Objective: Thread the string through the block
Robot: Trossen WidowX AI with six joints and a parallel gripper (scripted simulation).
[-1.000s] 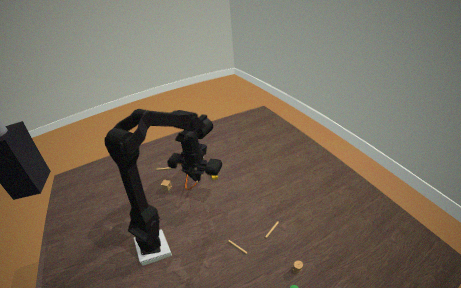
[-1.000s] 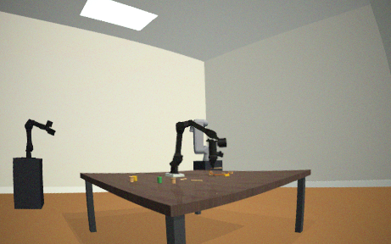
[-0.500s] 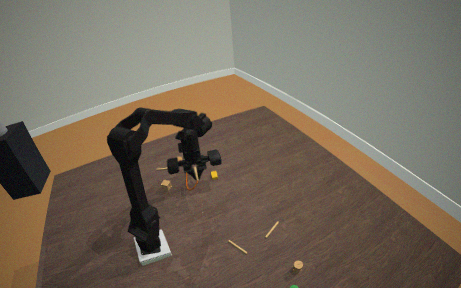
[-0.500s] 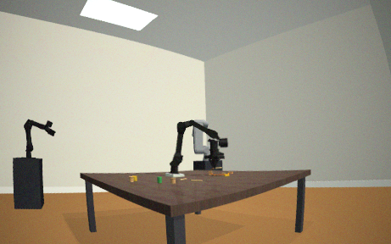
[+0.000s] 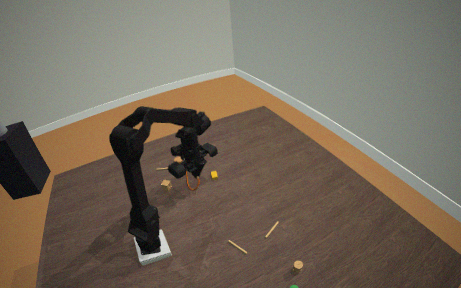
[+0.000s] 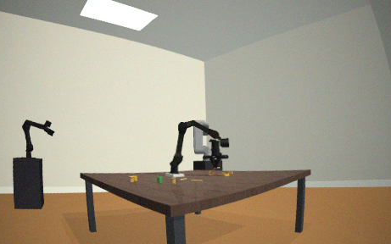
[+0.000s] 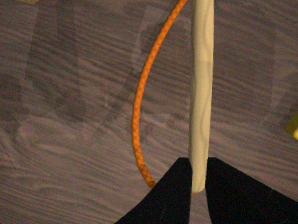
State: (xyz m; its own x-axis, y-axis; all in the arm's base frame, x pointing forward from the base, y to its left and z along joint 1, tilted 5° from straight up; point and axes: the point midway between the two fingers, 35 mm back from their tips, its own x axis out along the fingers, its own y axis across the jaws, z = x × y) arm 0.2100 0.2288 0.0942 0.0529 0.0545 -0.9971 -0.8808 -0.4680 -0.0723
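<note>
The wooden block is 130 mm behind my gripper tip, 40 mm to the left of it and 40 mm below it. From my gripper tip the other things lie so: wooden cylinder 190 mm ahead, 450 mm to the right, 40 mm below; then yellow block 70 mm ahead, 40 mm to the left, 50 mm below; then round wooden button 50 mm behind, 200 mm to the left, 50 mm below.
</note>
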